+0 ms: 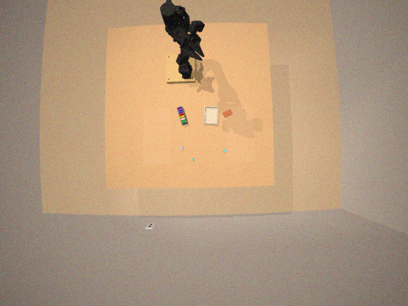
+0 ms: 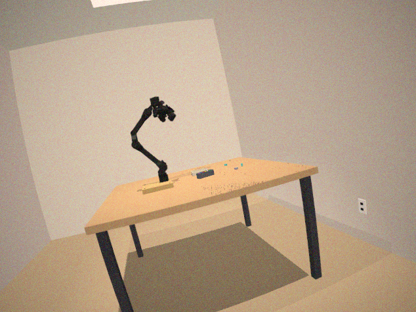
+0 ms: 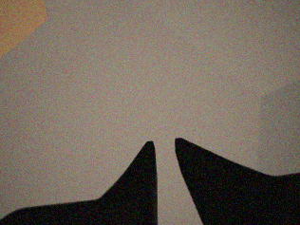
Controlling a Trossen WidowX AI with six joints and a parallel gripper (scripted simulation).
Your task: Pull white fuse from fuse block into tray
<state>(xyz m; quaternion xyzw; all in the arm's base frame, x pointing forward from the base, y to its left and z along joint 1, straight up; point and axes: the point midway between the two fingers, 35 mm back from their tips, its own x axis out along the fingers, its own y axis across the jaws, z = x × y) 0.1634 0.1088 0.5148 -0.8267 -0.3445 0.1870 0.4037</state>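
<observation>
Now: the white fuse 150 mm ahead of my gripper tip, 140 mm to the right of it and 520 mm below it. Also, from my gripper tip: red fuse: 120 mm ahead, 150 mm to the right, 520 mm below; then blue fuse: 100 mm ahead, 160 mm to the right, 520 mm below; then purple fuse: 80 mm ahead, 170 mm to the right, 520 mm below.
</observation>
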